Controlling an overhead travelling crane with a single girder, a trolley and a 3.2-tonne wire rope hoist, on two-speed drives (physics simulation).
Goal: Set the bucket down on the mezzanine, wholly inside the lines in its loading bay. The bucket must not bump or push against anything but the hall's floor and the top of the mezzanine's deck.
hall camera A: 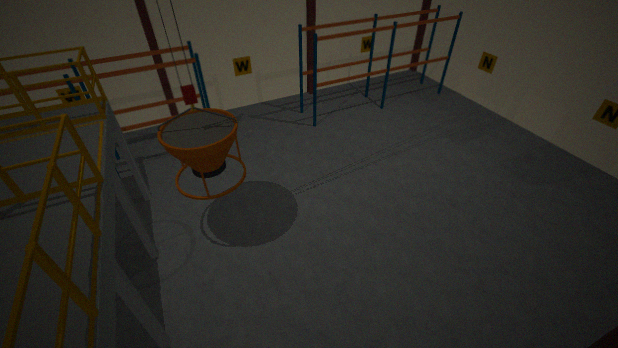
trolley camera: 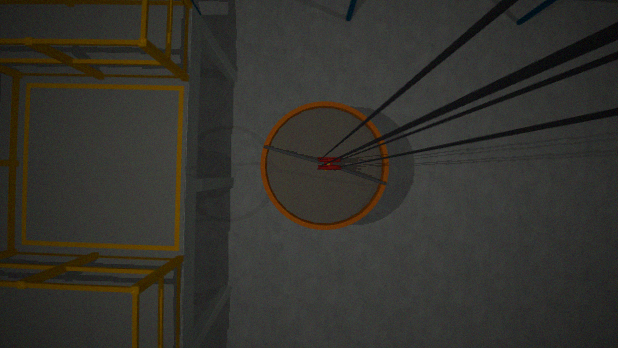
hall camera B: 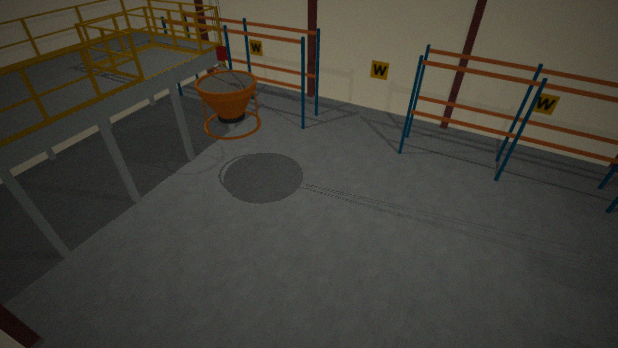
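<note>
The orange bucket (hall camera A: 202, 154) (hall camera B: 227, 101) (trolley camera: 300, 200) hangs upright above the floor, its shadow apart from it. The gripper, a hook under the red block (hall camera A: 193, 106) (hall camera B: 224, 63) (trolley camera: 329, 163), is over the bucket's middle and carries it by two sling legs; the hook itself is too small to see well. The mezzanine (hall camera A: 106, 210) (hall camera B: 102, 107) (trolley camera: 190, 200) is to the left. In the trolley view the yellow lines of the loading bay (trolley camera: 180, 165) lie left of the bucket, level with it, with a gap between the bucket's rim and the deck's edge. Exact height against the deck is unclear.
Yellow railings (hall camera A: 32, 245) (hall camera B: 90, 65) (trolley camera: 144, 42) stand on both sides of the bay, with another railing (trolley camera: 14, 165) along its far side. Blue and orange racks (hall camera A: 314, 80) (hall camera B: 303, 82) stand by the wall marked W. Grey columns (hall camera B: 120, 162) carry the deck.
</note>
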